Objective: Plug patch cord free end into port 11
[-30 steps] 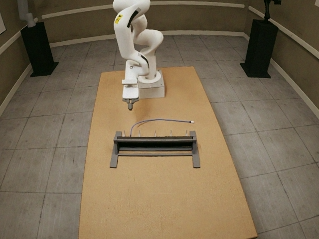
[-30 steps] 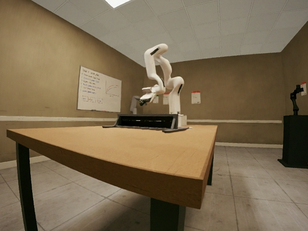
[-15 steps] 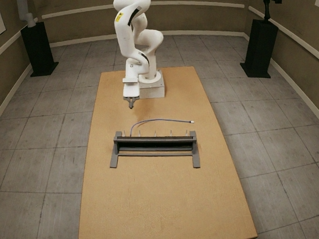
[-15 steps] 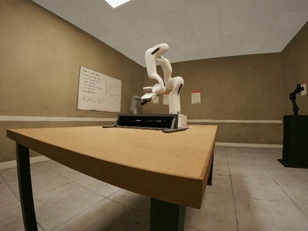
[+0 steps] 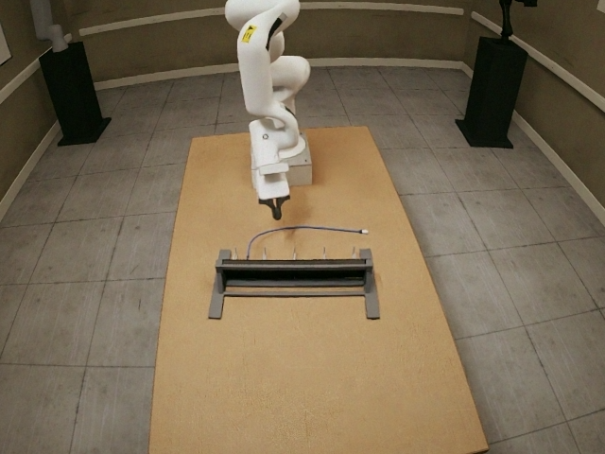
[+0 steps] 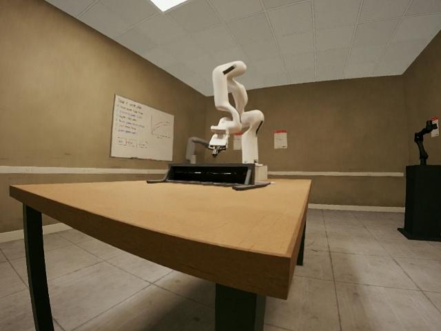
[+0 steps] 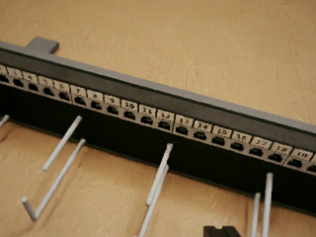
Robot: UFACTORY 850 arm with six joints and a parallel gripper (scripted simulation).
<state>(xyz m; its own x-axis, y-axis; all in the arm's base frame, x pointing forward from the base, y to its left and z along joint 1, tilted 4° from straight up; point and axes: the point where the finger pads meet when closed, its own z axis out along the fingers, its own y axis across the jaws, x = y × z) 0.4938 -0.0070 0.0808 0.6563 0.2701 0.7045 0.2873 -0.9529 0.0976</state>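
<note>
Right now the white plug is 31 cm to the left of my hand, 16 cm below it and 7 cm behind it.
</note>
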